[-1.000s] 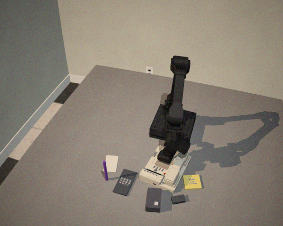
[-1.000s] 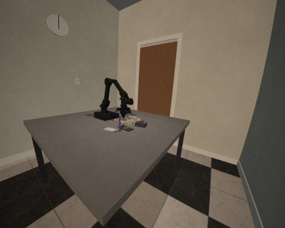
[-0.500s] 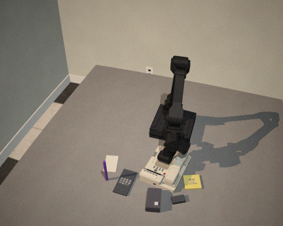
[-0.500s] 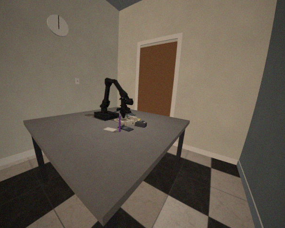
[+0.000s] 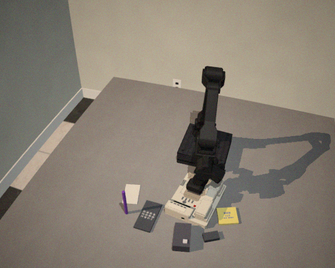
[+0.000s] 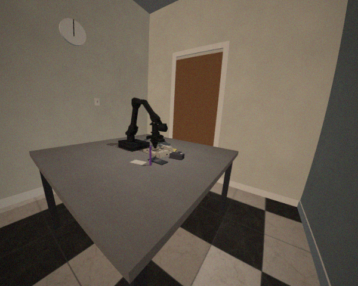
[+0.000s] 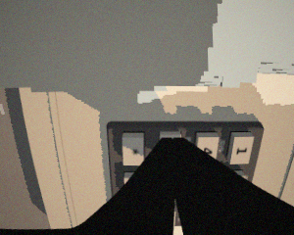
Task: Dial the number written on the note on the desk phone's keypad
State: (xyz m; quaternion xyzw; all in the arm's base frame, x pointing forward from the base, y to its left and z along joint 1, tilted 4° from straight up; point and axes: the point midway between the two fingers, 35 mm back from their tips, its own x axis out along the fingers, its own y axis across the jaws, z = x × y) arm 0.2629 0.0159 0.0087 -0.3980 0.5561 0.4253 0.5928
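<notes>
Now: hand 2 cm short of the 2 key, 3 cm to the left of it and 3 cm above it. From my hand the other things lie so: 1 key: 3 cm ahead, 1 cm to the right, 3 cm below; cream desk phone: 5 cm ahead, 2 cm to the right, 4 cm below; handset: 6 cm ahead, 4 cm to the left, 2 cm below.
</notes>
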